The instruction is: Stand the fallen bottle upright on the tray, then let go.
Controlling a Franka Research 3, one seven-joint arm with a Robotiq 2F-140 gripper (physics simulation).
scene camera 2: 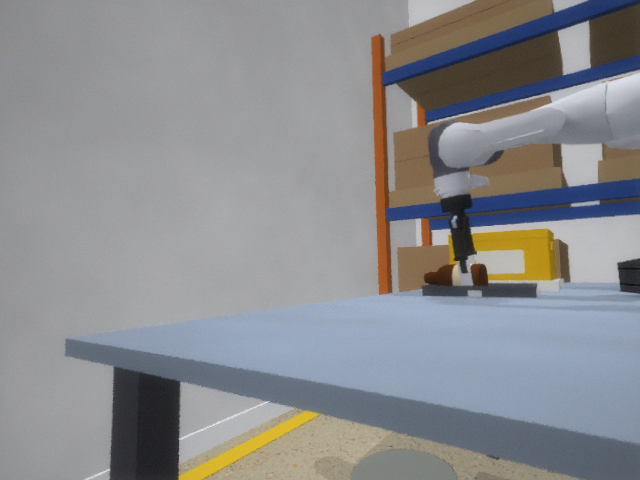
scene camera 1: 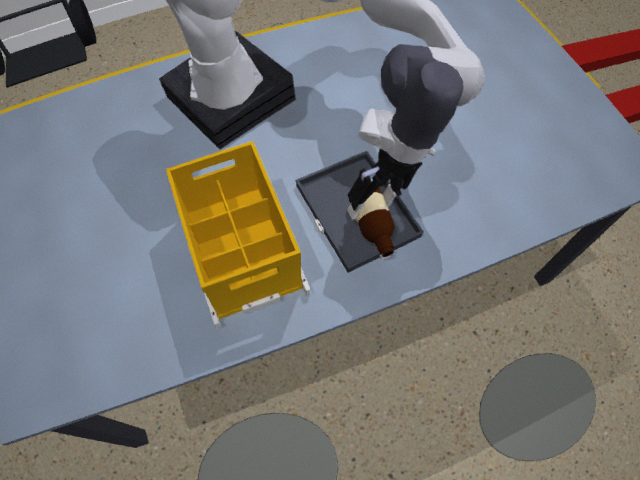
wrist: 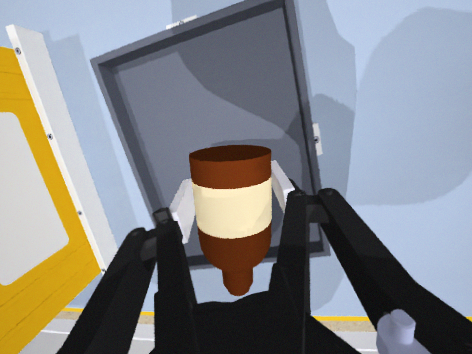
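A brown bottle [scene camera 1: 376,225] [scene camera 2: 443,275] [wrist: 233,215] with a cream label lies on its side on the dark grey tray [scene camera 1: 325,223] [scene camera 2: 506,290] [wrist: 112,110]. Its neck points to the table's front edge and reaches the tray's rim in the scene camera 1 view. My gripper [scene camera 1: 372,203] [scene camera 2: 465,279] [wrist: 231,182] points down and is shut on the bottle, with one light fingertip pad on each side of the label. The base end faces away from the neck, over the tray's inside.
A yellow crate [scene camera 1: 298,271] [scene camera 2: 540,255] [wrist: 80,262] with dividers stands beside the tray, between white corner strips on the table. The robot's black base [scene camera 1: 222,135] stands behind them. A rack [scene camera 2: 379,155] with cardboard boxes stands in the background.
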